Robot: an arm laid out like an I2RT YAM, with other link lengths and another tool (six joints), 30 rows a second.
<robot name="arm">
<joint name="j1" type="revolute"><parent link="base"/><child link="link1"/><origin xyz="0.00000 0.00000 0.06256"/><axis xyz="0 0 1"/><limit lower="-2.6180" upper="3.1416"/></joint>
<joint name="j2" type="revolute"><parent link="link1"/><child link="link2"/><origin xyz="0.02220 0.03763 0.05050"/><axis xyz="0 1 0"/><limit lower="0.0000" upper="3.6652"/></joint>
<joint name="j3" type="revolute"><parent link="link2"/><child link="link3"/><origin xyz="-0.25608 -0.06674 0.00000"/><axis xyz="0 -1 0"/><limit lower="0.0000" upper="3.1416"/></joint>
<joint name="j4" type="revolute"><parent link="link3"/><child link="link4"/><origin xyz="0.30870 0.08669 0.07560"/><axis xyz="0 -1 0"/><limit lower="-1.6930" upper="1.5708"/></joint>
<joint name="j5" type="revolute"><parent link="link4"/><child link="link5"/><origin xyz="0.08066 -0.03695 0.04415"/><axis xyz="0 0 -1"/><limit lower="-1.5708" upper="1.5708"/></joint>
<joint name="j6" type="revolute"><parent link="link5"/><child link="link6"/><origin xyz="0.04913 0.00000 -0.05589"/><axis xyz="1 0 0"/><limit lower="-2.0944" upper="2.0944"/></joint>
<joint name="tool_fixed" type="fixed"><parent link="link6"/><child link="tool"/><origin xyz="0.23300 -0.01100 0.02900" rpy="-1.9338 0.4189 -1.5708"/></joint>
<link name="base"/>
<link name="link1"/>
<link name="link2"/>
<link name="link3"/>
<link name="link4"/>
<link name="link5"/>
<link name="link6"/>
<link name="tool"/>
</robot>
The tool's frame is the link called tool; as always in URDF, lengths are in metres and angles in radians.
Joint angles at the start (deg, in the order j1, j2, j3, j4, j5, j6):
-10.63 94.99 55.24 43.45 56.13 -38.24
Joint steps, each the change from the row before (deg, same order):
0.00 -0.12 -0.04 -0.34 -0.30 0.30
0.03 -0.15 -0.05 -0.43 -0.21 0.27
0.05 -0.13 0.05 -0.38 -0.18 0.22
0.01 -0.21 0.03 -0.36 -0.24 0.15
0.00 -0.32 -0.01 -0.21 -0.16 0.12
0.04 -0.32 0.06 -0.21 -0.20 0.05
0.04 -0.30 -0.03 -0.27 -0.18 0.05
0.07 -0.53 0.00 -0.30 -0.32 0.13
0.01 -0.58 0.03 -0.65 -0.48 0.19
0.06 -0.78 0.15 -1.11 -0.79 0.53
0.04 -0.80 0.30 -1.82 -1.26 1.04
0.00 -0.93 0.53 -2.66 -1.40 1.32
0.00 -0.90 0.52 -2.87 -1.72 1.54
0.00 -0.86 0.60 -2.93 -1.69 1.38
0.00 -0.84 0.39 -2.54 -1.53 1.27
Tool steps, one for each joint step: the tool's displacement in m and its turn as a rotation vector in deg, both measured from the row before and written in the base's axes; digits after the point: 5 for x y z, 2 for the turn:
0.00100 0.00061 -0.00055 0.15 -0.02 0.31
0.00073 0.00071 -0.00078 0.16 0.08 0.25
0.00092 0.00081 0.00015 0.12 0.00 0.24
0.00075 0.00063 0.00082 0.07 -0.02 0.25
-0.00008 0.00046 0.00214 0.02 -0.21 0.16
0.00045 0.00091 0.00279 -0.02 -0.21 0.24
0.00028 0.00089 0.00149 0.01 -0.04 0.22
0.00045 0.00156 0.00390 0.00 -0.34 0.39
0.00087 0.00135 0.00317 0.06 -0.13 0.50
0.00214 0.00251 0.00431 0.22 -0.29 0.87
0.00424 0.00329 0.00285 0.55 -0.21 1.33
0.00460 0.00326 0.00241 0.80 0.03 1.42
0.00560 0.00418 0.00082 1.02 0.10 1.73
0.00534 0.00434 0.00061 1.02 0.27 1.67
0.00399 0.00420 -0.00010 1.00 0.22 1.49

